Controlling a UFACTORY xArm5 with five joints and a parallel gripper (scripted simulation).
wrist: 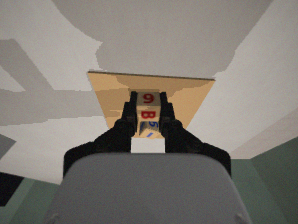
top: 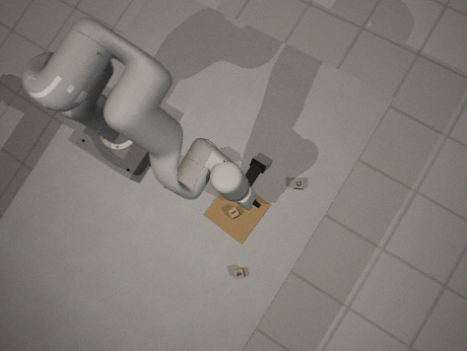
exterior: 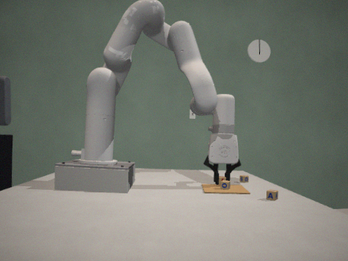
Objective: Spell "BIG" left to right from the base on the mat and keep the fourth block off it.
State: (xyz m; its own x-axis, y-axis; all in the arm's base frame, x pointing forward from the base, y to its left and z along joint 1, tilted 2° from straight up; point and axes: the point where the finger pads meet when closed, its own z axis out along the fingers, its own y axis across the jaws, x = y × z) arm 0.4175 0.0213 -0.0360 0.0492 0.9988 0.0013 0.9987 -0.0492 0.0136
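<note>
My gripper is now 40 mm to the left of the mat and 30 mm above it.
</note>
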